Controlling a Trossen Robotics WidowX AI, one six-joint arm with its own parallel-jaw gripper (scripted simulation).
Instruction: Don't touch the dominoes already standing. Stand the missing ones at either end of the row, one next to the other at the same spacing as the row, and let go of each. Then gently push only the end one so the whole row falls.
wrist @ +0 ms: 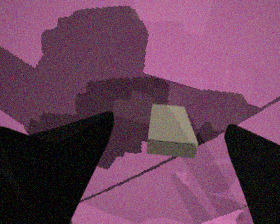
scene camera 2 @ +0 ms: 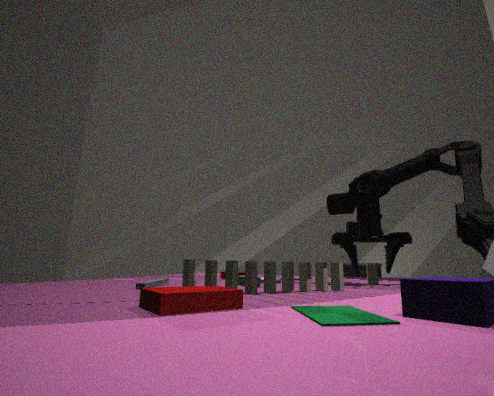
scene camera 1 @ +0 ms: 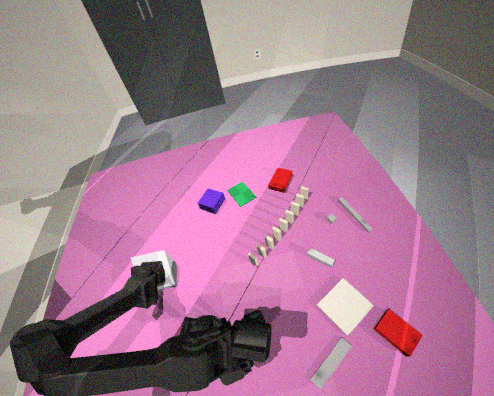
The gripper is open, holding nothing. Further things: a green tile and a white plate.
The gripper shows as well in the wrist view and in scene camera 1.
